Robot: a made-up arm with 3 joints. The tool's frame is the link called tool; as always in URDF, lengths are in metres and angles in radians. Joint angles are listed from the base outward. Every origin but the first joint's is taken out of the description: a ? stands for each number. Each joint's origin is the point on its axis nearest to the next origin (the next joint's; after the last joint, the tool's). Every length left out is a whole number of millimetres.
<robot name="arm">
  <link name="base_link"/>
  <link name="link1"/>
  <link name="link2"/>
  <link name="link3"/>
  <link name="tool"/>
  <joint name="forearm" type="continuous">
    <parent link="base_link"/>
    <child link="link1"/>
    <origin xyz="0.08 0 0.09" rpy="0 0 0"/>
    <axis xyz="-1 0 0"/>
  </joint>
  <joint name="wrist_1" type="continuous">
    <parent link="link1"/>
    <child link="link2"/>
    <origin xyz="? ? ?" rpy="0 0 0"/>
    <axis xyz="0 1 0"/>
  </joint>
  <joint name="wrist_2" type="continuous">
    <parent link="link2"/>
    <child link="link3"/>
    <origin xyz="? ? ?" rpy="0 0 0"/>
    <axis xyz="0 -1 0"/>
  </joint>
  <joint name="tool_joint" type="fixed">
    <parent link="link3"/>
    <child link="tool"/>
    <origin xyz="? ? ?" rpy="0 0 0"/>
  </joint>
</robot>
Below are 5 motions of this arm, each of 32 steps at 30 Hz.
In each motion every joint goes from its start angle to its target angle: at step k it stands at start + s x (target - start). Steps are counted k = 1, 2, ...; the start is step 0. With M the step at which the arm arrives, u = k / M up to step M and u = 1 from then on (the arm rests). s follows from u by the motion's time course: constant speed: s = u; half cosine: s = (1 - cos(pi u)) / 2; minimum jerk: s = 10 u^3 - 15 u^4 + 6 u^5.
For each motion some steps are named. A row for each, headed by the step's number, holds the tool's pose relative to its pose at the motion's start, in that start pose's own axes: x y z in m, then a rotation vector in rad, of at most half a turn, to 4 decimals.
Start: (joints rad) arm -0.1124 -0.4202 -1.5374
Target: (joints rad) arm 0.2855 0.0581 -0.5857
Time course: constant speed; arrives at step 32
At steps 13, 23, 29, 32:
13: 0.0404 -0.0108 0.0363 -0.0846 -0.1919 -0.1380
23: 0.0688 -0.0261 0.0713 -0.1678 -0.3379 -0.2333
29: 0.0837 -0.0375 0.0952 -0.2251 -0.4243 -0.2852
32: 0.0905 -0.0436 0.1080 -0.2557 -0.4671 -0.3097

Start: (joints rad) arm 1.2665 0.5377 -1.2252
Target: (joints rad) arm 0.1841 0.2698 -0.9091
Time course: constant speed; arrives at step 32
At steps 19, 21, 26, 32:
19: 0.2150 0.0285 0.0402 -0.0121 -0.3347 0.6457
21: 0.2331 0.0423 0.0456 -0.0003 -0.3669 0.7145
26: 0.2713 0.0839 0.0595 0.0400 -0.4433 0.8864
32: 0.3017 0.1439 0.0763 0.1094 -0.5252 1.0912

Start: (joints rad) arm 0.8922 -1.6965 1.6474
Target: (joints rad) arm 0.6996 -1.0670 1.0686
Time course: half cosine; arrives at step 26
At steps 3, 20, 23, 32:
3: -0.0131 -0.0024 -0.0007 -0.0062 0.0393 0.0011
20: -0.3110 -0.0530 0.1512 -0.1672 1.0538 -0.0565
23: -0.3324 -0.0538 0.1841 -0.1831 1.1655 -0.0736
32: -0.3391 -0.0538 0.1961 -0.1885 1.2044 -0.0801

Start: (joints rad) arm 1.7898 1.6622 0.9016
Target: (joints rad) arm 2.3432 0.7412 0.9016
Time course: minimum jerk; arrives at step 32
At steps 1, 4, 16, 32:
1: 0.0001 0.0000 0.0001 -0.0001 -0.0003 -0.0001
4: 0.0033 -0.0023 0.0029 -0.0065 -0.0148 -0.0061
16: 0.0798 -0.0698 0.1263 -0.2408 -0.4575 -0.1412
32: 0.1040 -0.0989 0.3077 -0.5474 -0.8967 -0.1694

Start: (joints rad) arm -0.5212 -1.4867 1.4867
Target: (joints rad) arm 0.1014 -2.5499 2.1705
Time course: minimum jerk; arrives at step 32
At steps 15, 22, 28, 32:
15: 0.2295 0.0900 0.0976 0.2752 -0.7664 -0.0608
22: 0.3113 0.0744 0.2756 0.4746 -1.3990 -0.2897
28: 0.3041 0.0349 0.3476 0.5336 -1.6591 -0.4416
32: 0.3020 0.0301 0.3539 0.5382 -1.6839 -0.4582

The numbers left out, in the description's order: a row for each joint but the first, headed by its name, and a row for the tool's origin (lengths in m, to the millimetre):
wrist_1: 0 -0.2 0.04
wrist_2: 0.05 0 0.07
tool: 0.02 0 -0.31

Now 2 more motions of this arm.
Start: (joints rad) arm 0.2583 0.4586 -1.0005
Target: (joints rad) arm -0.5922 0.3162 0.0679
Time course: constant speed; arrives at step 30
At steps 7, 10, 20, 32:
7: 0.1211 0.0147 0.0125 0.0498 -0.2816 0.1928
10: 0.1686 0.0320 0.0253 0.0880 -0.4009 0.2715
20: 0.2905 0.1231 0.0977 0.2870 -0.7850 0.5067
32: 0.3430 0.2292 0.2056 0.5927 -1.1333 0.6798

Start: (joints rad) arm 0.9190 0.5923 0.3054
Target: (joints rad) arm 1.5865 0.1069 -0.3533
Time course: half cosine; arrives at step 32
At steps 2, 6, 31, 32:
2: -0.0011 -0.0015 0.0015 -0.0061 0.0017 -0.0018
6: -0.0100 -0.0125 0.0136 -0.0538 0.0146 -0.0163
31: -0.1316 -0.0700 0.1831 -0.6208 0.1664 -0.2432
32: -0.1319 -0.0700 0.1836 -0.6222 0.1668 -0.2439

